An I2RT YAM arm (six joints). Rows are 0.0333 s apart.
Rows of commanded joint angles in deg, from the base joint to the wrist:
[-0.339 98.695 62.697 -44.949 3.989 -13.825]
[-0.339 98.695 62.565 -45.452 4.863 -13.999]
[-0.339 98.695 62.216 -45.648 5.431 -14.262]
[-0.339 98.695 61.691 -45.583 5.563 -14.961]
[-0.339 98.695 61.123 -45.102 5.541 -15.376]
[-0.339 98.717 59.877 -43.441 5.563 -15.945]
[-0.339 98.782 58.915 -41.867 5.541 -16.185]
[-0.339 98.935 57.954 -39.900 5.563 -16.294]
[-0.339 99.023 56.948 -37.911 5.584 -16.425]
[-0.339 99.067 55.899 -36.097 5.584 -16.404]
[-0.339 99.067 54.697 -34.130 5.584 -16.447]
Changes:
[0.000 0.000 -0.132 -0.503 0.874 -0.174]
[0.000 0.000 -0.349 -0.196 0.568 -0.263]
[0.000 0.000 -0.525 0.065 0.132 -0.699]
[0.000 0.000 -0.568 0.481 -0.022 -0.415]
[0.000 0.022 -1.246 1.661 0.022 -0.569]
[0.000 0.065 -0.962 1.574 -0.022 -0.240]
[0.000 0.153 -0.961 1.967 0.022 -0.109]
[0.000 0.088 -1.006 1.989 0.021 -0.131]
[0.000 0.044 -1.049 1.814 0.000 0.021]
[0.000 0.000 -1.202 1.967 0.000 -0.043]

